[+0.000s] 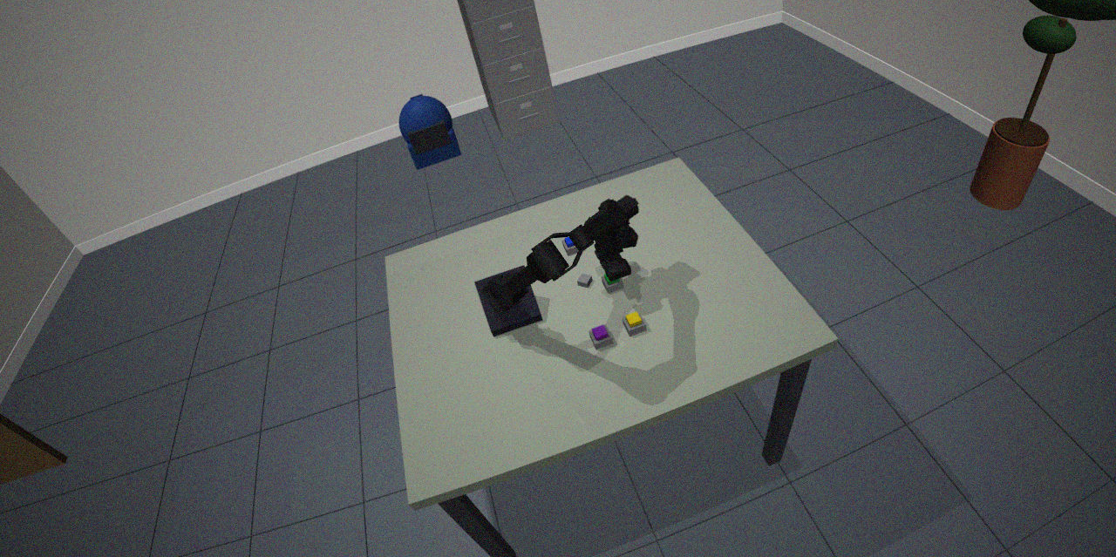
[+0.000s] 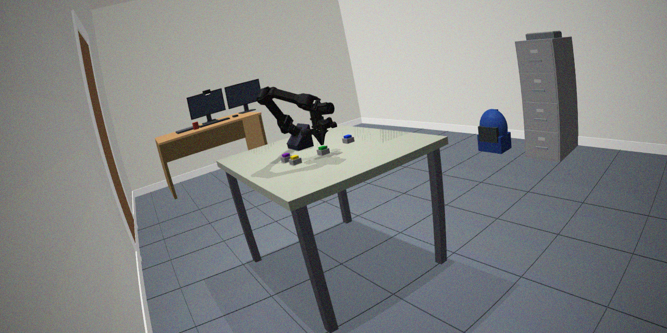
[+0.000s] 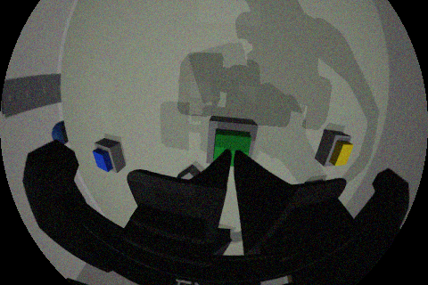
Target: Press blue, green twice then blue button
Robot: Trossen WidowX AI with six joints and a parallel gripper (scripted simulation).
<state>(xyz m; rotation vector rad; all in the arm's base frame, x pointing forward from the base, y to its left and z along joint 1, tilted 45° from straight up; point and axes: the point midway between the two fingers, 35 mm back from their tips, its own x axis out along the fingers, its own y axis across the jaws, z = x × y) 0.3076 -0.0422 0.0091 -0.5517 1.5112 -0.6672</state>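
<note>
The green button is 2 cm below my gripper tip. Also, from my gripper tip: yellow button (1 cm behind, 16 cm to the right, 2 cm below); purple button (11 cm behind, 16 cm to the right, 2 cm below); grey block (7 cm behind, 5 cm to the left, 4 cm below).
</note>
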